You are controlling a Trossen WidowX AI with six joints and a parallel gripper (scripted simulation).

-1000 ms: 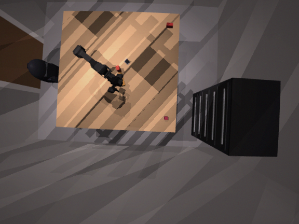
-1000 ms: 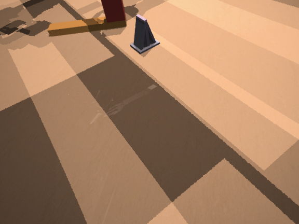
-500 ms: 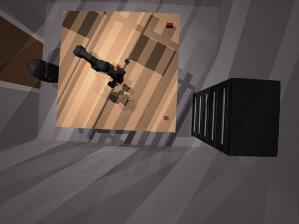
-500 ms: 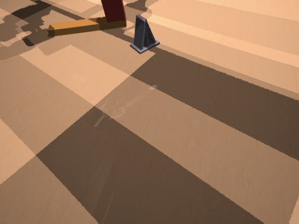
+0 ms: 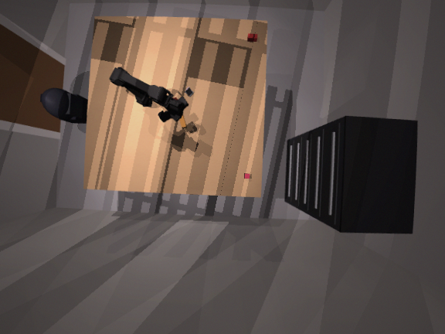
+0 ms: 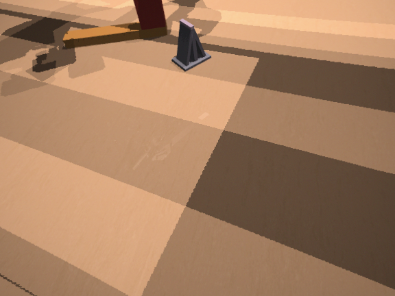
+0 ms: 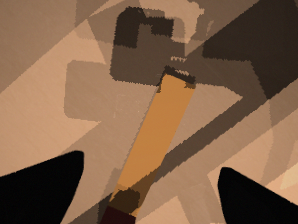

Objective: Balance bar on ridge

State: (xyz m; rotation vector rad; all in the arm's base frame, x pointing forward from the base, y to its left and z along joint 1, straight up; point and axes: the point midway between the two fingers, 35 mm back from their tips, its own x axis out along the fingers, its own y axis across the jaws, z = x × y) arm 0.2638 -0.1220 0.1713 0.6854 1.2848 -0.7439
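Now: gripper tip 30 mm short of the dark blue-grey ridge, 210 mm to the right of it and 110 mm above it.
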